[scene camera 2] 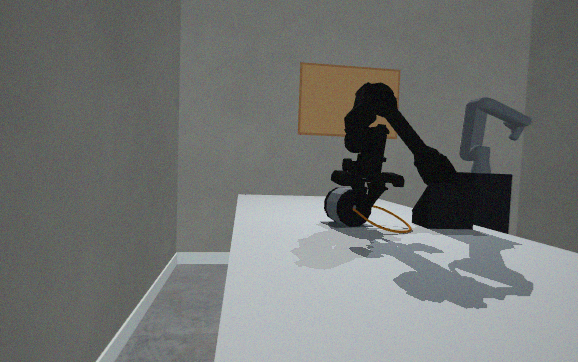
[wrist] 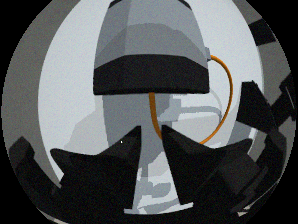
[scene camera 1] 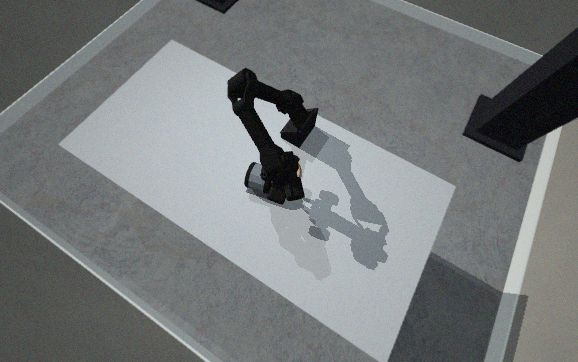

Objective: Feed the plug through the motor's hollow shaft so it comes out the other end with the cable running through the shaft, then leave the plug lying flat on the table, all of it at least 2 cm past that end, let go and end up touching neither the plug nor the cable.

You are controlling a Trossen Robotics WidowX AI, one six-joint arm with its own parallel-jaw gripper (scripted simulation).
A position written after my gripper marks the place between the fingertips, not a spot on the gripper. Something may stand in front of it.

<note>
I see my gripper [scene camera 2: 363, 211].
My gripper is seen too in the wrist view [wrist: 151, 129].
</note>
